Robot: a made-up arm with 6 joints. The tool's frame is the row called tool. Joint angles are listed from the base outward. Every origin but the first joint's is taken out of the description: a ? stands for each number. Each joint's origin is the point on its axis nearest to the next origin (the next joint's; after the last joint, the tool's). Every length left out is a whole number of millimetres.
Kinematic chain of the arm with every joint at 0, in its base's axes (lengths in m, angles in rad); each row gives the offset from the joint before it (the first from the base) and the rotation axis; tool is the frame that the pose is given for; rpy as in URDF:
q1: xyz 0 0 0.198 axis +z
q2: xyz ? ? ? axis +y
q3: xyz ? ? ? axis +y
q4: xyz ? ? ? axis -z
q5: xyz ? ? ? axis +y
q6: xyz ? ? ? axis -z
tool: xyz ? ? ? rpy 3.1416 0 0
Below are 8 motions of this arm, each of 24 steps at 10 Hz.
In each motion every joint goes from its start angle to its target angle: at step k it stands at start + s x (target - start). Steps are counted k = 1, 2, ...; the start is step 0. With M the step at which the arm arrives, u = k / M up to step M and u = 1 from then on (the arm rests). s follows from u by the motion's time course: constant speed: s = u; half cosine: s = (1 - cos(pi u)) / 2; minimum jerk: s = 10 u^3 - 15 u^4 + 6 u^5.
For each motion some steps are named. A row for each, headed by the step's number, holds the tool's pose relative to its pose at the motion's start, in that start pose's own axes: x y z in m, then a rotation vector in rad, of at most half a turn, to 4 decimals.
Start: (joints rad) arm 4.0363 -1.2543 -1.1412 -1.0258 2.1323 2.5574
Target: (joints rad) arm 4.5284 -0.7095 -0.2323 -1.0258 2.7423 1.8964
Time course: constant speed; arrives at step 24
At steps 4, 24:
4: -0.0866 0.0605 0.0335 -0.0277 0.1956 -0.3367
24: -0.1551 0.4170 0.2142 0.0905 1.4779 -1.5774

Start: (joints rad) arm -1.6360 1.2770 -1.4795 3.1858 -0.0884 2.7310
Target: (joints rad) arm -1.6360 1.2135 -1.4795 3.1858 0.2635 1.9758
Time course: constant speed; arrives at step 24
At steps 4, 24:
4: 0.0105 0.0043 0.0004 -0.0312 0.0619 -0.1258
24: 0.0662 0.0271 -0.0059 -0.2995 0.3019 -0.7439

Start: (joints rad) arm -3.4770 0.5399 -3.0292 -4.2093 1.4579 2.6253
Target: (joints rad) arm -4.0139 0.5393 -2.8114 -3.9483 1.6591 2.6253
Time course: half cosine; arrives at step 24
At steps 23, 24:
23: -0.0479 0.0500 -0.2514 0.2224 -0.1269 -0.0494
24: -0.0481 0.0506 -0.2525 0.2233 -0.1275 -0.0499

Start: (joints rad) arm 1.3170 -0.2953 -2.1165 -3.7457 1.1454 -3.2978
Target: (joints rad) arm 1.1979 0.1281 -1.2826 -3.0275 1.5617 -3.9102
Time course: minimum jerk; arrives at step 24
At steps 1, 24:
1: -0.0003 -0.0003 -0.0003 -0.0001 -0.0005 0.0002
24: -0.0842 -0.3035 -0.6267 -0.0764 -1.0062 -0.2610

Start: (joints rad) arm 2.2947 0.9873 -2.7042 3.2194 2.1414 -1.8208
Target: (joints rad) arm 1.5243 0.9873 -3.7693 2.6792 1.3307 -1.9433
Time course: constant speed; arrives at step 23
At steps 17, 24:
17: 0.1831 -0.0202 0.4042 0.3757 -0.7135 -0.4757
24: 0.1803 -0.1059 0.5168 0.5210 -0.9552 -0.7503

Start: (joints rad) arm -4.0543 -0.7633 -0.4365 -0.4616 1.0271 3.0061
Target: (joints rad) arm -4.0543 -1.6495 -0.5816 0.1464 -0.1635 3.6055
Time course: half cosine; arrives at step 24
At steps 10, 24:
10: 0.0251 -0.0521 -0.1958 -0.0524 -0.8055 0.4639
24: 0.3205 -0.0603 -0.4445 -0.4744 -2.2399 0.9985

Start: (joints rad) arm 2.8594 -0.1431 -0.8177 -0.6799 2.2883 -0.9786
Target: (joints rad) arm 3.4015 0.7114 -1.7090 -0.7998 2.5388 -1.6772
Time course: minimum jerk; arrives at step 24
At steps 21, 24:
21: 0.1631 -0.1281 -0.2784 -0.2076 -0.4708 -0.5677
24: 0.1676 -0.1316 -0.2810 -0.2088 -0.4791 -0.5755

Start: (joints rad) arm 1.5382 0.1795 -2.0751 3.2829 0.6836 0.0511
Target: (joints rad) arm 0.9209 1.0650 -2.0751 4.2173 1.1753 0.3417
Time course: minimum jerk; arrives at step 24
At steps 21, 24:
21: 0.2714 -0.5996 -0.4679 1.2899 -0.3039 -0.0365
24: 0.2704 -0.6069 -0.4810 1.3112 -0.3172 -0.0463

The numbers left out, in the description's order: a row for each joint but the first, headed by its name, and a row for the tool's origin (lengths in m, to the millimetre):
q2: 0 0 0
q3: 0.053 0 0.284
q4: 0.101 0 -0.446
q5: 0 0 0
q6: 0.075 0 -0.095
tool: 0 0 0

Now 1 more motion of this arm.
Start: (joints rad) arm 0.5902 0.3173 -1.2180 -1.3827 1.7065 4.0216
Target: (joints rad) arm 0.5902 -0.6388 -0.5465 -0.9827 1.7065 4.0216
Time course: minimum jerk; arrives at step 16
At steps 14, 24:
14: 0.1974 -0.1489 0.0281 -0.3509 0.2584 0.2059
24: 0.2008 -0.1494 0.0285 -0.3572 0.2620 0.2090

